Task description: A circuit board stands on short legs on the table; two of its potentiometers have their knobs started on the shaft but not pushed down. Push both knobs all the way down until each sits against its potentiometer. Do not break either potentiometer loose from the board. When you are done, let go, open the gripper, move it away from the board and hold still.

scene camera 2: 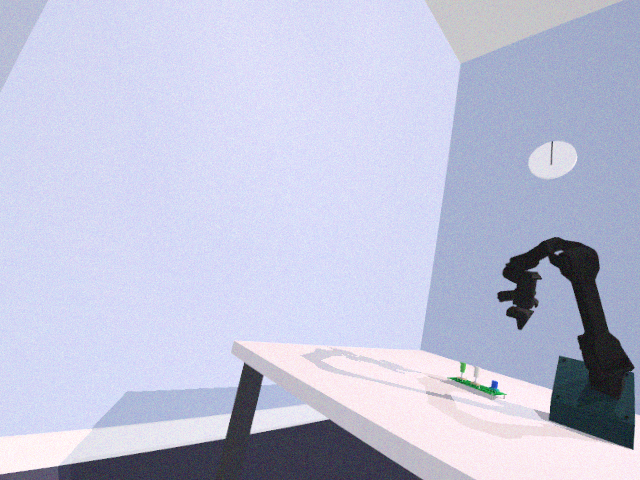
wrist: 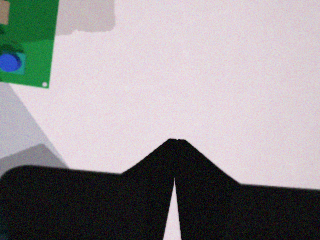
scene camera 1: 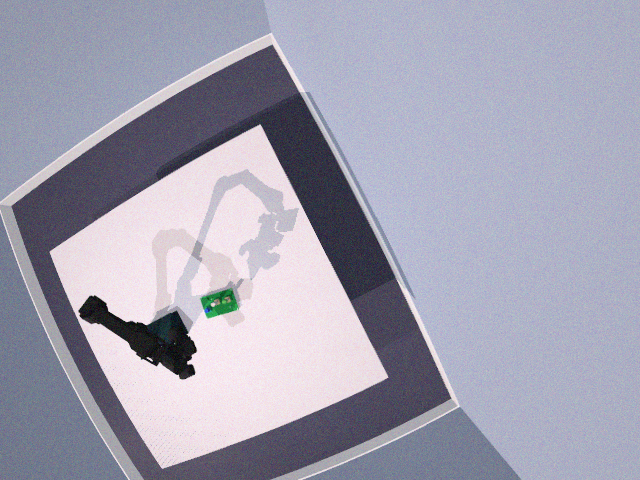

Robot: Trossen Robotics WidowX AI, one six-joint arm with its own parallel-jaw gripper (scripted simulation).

Observation:
My gripper (scene camera 2: pixel 519 329) is shut, with nothing in its grasp.
My gripper also shows in the wrist view (wrist: pixel 176 147) and in scene camera 1 (scene camera 1: pixel 195 351).

